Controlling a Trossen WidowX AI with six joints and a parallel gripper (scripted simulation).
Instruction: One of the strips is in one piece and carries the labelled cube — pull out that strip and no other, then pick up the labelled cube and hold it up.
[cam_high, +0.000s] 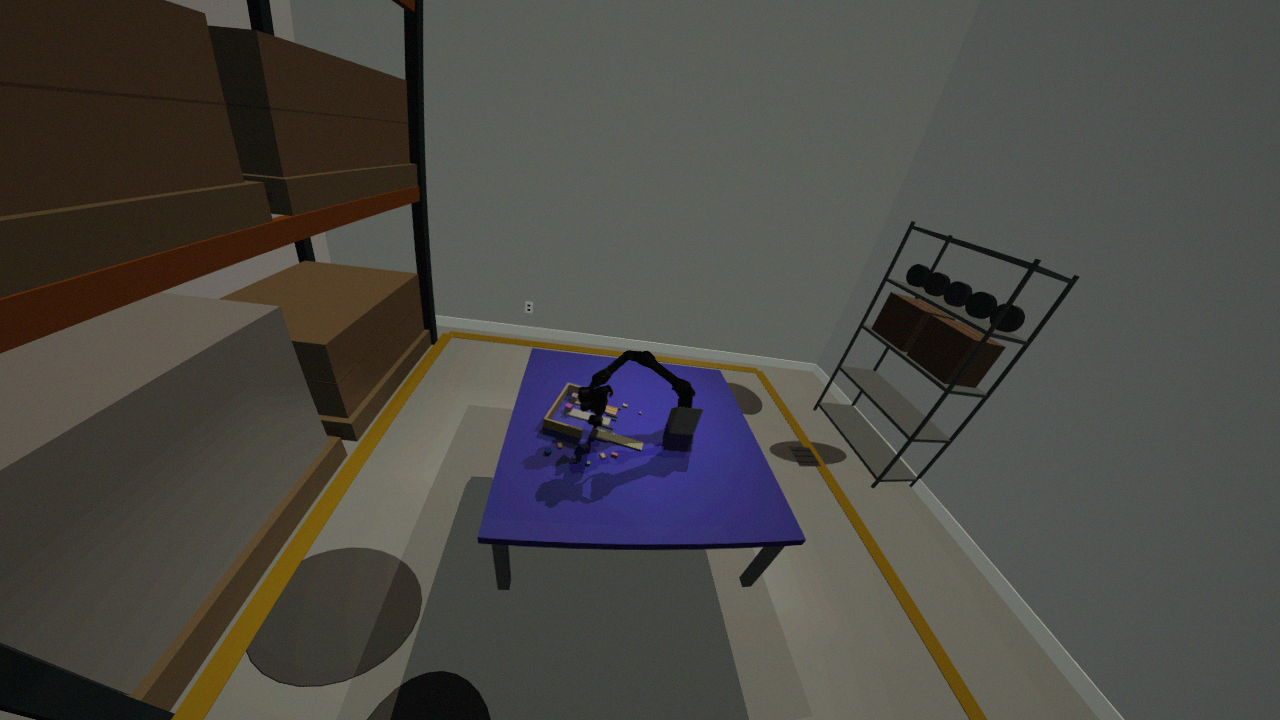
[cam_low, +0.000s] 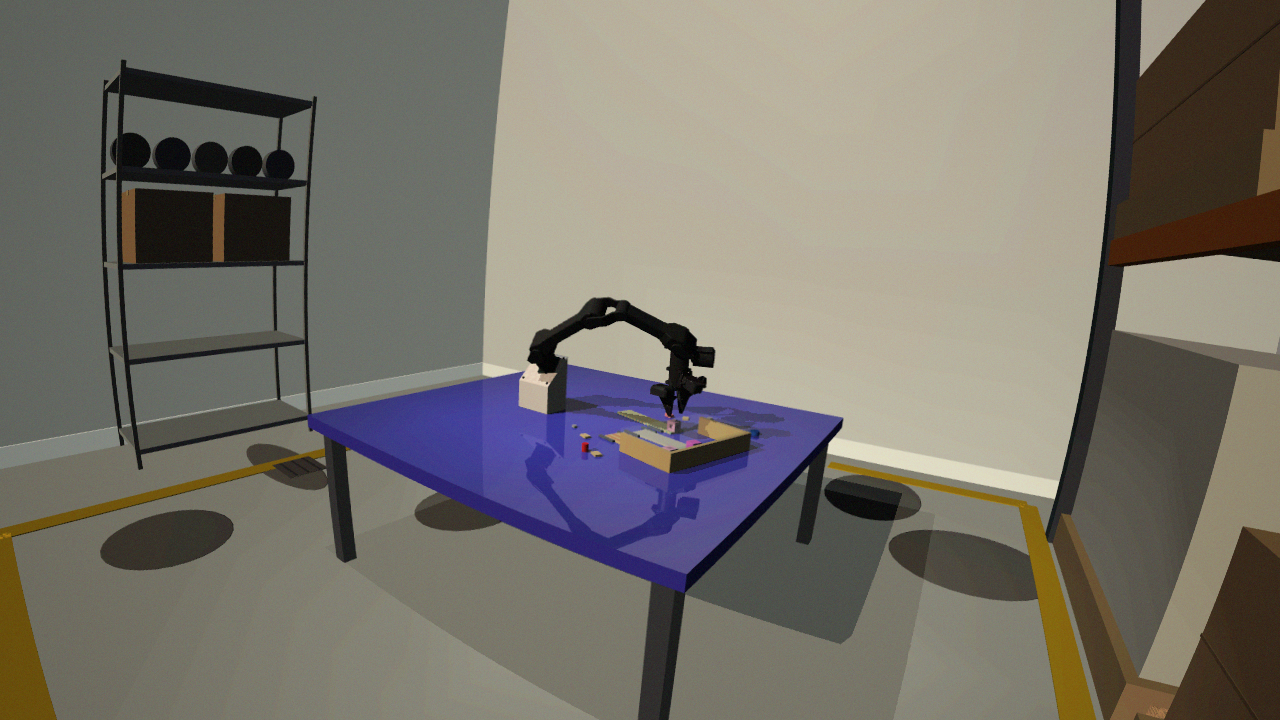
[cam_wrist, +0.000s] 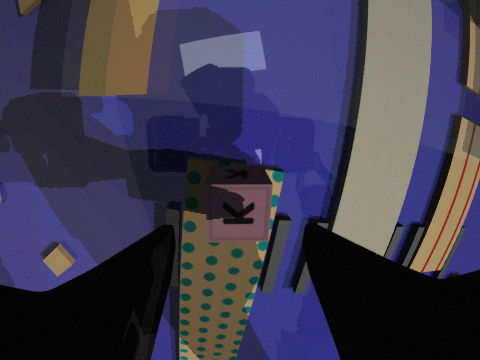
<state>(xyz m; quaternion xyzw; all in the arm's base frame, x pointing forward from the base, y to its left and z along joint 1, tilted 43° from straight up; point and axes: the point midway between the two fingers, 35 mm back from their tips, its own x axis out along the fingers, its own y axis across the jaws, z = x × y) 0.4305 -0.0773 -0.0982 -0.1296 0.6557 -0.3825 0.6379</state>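
Now: the grey strip 2 cm ahead of my gripper tip, 11 cm to the right of it and 5 cm below it.
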